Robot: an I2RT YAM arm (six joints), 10 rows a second.
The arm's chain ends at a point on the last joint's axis. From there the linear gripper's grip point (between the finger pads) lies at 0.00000 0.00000 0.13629 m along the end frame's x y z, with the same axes.
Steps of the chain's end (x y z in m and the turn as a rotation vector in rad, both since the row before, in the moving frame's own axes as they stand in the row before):
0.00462, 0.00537, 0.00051, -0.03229, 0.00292, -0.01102
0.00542, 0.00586, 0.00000, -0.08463, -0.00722, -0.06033
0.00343, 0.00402, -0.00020, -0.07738, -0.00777, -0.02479
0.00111, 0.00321, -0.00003, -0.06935, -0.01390, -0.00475
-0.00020, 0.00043, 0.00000, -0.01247, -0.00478, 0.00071
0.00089, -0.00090, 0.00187, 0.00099, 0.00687, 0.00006
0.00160, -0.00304, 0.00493, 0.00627, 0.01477, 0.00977
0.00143, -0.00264, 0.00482, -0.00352, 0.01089, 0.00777
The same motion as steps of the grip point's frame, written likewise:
0.00504, 0.00977, 0.00044, -0.03229, 0.00292, -0.01102
0.00479, 0.01740, -0.00049, -0.08463, -0.00722, -0.06033
0.00250, 0.01457, -0.00061, -0.07738, -0.00777, -0.02479
-0.00076, 0.01266, -0.00037, -0.06935, -0.01390, -0.00475
-0.00085, 0.00213, -0.00001, -0.01247, -0.00478, 0.00071
0.00183, -0.00103, 0.00187, 0.00099, 0.00687, 0.00006
0.00362, -0.00388, 0.00491, 0.00627, 0.01477, 0.00977
0.00291, -0.00215, 0.00481, -0.00352, 0.01089, 0.00777

